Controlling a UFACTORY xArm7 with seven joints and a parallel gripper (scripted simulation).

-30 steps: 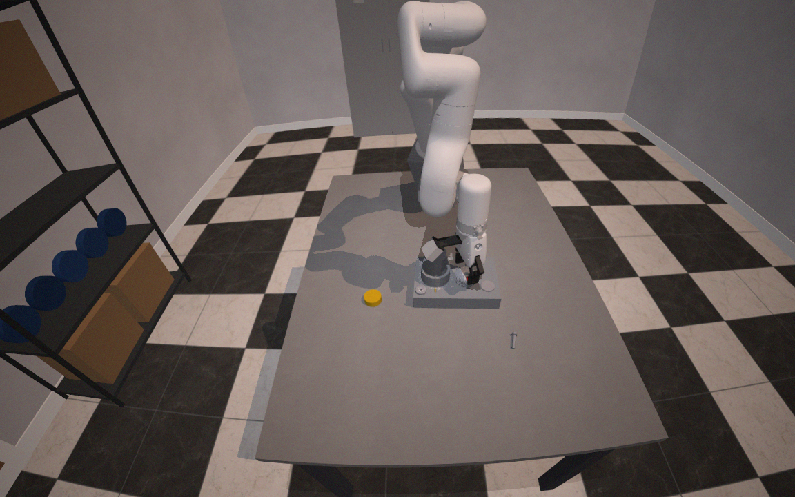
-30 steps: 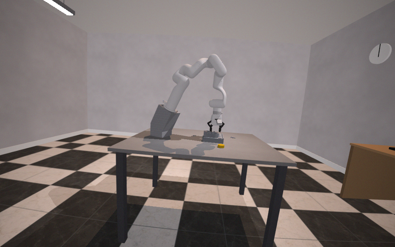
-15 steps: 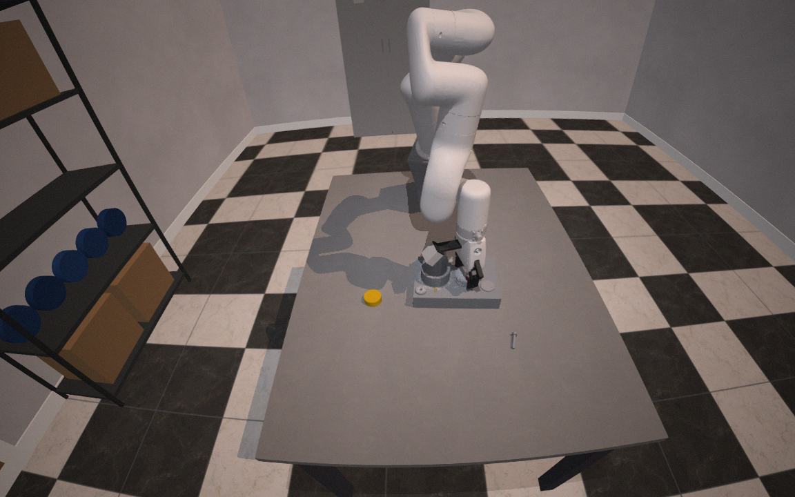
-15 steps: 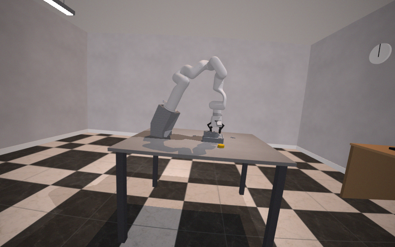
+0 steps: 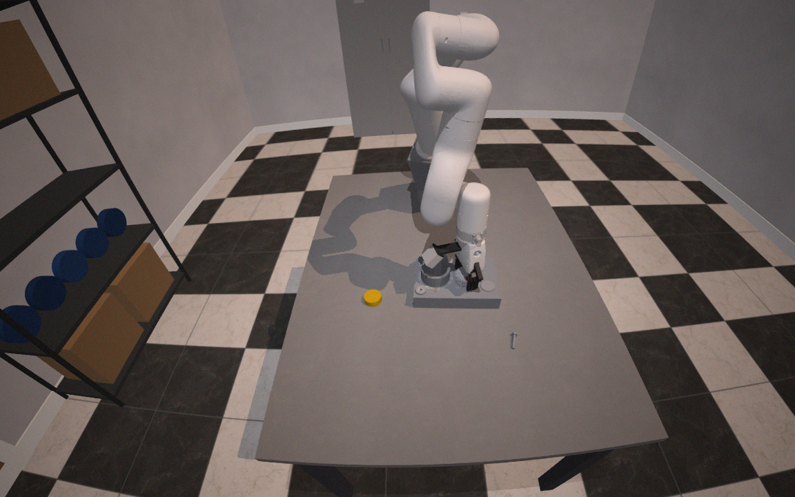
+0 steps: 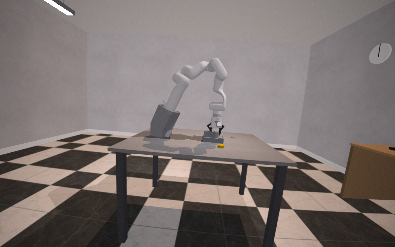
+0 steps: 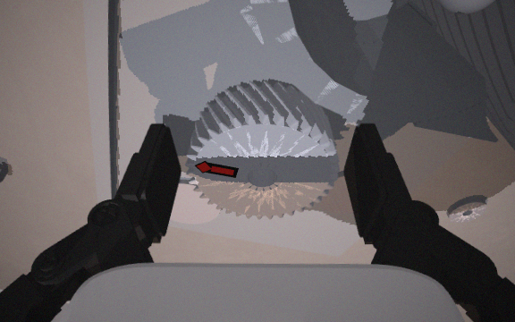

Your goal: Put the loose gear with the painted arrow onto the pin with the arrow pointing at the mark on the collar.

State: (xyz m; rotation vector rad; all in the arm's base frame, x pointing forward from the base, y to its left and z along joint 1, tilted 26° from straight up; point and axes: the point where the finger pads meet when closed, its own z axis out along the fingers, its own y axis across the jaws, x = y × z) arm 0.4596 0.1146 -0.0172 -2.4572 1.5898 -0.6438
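My gripper is now right at the gear. From my hand the other things lie so: yellow disc: 7 cm ahead, 26 cm to the right, 5 cm below; small bolt: 17 cm ahead, 13 cm to the left, 5 cm below; pale round disc: 2 cm ahead, 6 cm to the left, 2 cm below.
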